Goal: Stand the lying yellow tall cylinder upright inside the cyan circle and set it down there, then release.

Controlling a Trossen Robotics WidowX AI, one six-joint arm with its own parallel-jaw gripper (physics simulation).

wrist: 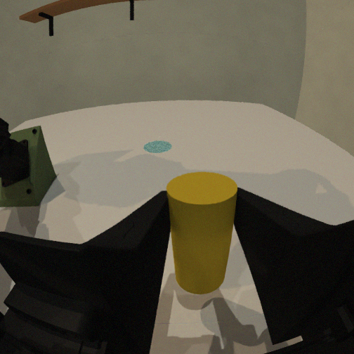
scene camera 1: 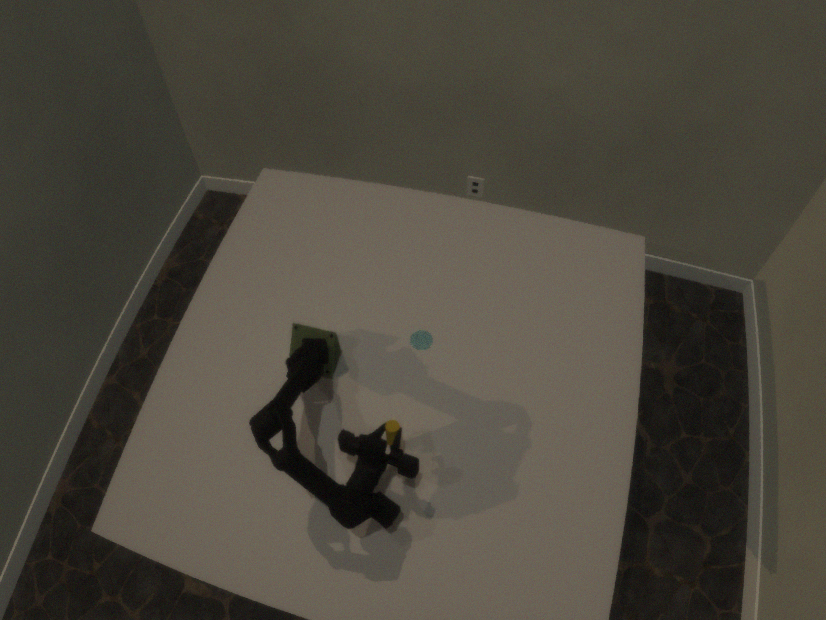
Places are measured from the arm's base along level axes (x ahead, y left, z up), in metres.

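Where they show: gripper, fingertip midpoint: [scene camera 1: 394, 425]; arm's base, origin of the base link: [scene camera 1: 315, 350].
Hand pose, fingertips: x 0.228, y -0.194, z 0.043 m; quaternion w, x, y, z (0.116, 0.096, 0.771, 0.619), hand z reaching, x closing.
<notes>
Each offset is from my fingertips to the centre of the thing. "pt": to the spot under its first point. Level surfaces: height alone.
The yellow tall cylinder {dx -0.002, dy -0.012, dz -0.020 m} [scene camera 1: 392, 431] [wrist: 202, 235] is held between the fingertips of my gripper [scene camera 1: 392, 435] [wrist: 199, 197], which is shut on it. In the wrist view its round end faces up and it looks close to upright; its exact tilt is hard to tell. It appears raised above the table, with shadow below it. The cyan circle {pt dx +0.033, dy +0.284, dz -0.099 m} [scene camera 1: 421, 339] [wrist: 157, 146] lies flat on the table, apart from the cylinder, farther back in the scene view and beyond the fingers, slightly left, in the wrist view.
The green base block [scene camera 1: 312, 331] [wrist: 42, 172] of the arm stands left of the circle. The white table {dz -0.100 m} [scene camera 1: 467, 266] [wrist: 215, 125] carries broad arm shadows between the cylinder and the circle. A wall with a socket [scene camera 1: 475, 186] rises behind the table; a brown shelf [wrist: 75, 10] hangs on a wall.
</notes>
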